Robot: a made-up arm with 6 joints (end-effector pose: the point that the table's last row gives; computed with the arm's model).
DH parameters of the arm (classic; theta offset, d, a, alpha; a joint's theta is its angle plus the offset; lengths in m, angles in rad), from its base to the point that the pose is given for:
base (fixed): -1.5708 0.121 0 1.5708
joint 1: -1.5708 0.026 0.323 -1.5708
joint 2: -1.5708 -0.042 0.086 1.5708
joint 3: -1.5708 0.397 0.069 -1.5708
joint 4: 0 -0.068 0.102 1.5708
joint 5: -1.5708 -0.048 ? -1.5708
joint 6: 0 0.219 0.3 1.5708
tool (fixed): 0 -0.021 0 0
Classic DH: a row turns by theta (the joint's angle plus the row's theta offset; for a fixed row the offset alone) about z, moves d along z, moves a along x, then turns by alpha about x.
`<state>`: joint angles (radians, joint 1 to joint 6).
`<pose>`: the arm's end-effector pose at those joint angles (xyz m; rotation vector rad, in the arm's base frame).
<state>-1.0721 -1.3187 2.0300 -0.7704 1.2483 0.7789</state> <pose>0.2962 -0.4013 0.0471 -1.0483 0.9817 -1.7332</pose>
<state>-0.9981 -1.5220 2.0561 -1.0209 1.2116 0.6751</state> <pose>0.5677 -0.3059 0.0394 -1.3611 0.6058 -1.3203</pose>
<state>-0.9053 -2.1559 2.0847 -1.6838 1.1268 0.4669</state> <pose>0.8537 0.4117 -0.2909 -1.5397 -0.1821 0.0417</pose>
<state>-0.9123 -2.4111 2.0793 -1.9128 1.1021 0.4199</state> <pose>0.6997 0.6978 -0.4149 -1.3639 -0.3783 0.5309</pose>
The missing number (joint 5, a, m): 0.031
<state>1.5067 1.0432 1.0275 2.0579 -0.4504 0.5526</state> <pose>-0.1672 0.1341 -0.1552 1.8379 2.1422 -0.6087</pose>
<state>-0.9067 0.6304 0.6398 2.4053 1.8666 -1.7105</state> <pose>-0.3919 0.3640 -0.0134 -0.4341 -0.4580 1.4797</pose>
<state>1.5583 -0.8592 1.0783 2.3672 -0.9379 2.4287</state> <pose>0.3841 -0.3701 0.1464 -2.1250 0.2038 -1.4477</pose>
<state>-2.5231 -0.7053 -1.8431 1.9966 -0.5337 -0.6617</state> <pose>0.0462 0.3825 -0.0226 -0.1516 0.2677 1.0546</pose>
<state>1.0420 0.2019 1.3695 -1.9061 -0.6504 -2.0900</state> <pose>0.0270 0.3516 0.1985 -0.1232 -0.6044 -0.1968</pose>
